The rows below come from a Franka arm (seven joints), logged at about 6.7 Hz.
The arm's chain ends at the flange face. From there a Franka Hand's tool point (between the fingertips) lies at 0.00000 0.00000 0.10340 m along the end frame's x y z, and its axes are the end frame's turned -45 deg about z.
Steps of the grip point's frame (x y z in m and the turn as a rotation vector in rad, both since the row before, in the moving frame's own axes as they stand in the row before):
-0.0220 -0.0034 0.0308 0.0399 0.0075 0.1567
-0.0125 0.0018 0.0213 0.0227 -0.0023 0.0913
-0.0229 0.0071 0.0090 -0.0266 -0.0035 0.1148
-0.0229 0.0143 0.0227 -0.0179 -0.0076 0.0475
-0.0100 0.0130 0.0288 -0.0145 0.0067 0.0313
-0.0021 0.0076 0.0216 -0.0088 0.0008 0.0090
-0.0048 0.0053 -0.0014 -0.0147 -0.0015 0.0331
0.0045 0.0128 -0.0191 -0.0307 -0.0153 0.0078
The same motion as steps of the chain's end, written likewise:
-0.0159 0.0168 0.0309 0.0335 -0.0229 0.1567
-0.0058 0.0117 0.0213 0.0144 -0.0177 0.0913
-0.0127 0.0189 0.0090 -0.0213 0.0163 0.1148
-0.0068 0.0244 0.0227 -0.0180 0.0073 0.0475
0.0006 0.0157 0.0288 -0.0055 0.0150 0.0313
0.0032 0.0063 0.0216 -0.0057 0.0068 0.0090
-0.0006 0.0059 -0.0014 -0.0115 0.0093 0.0331
0.0111 0.0025 -0.0190 -0.0325 0.0109 0.0078

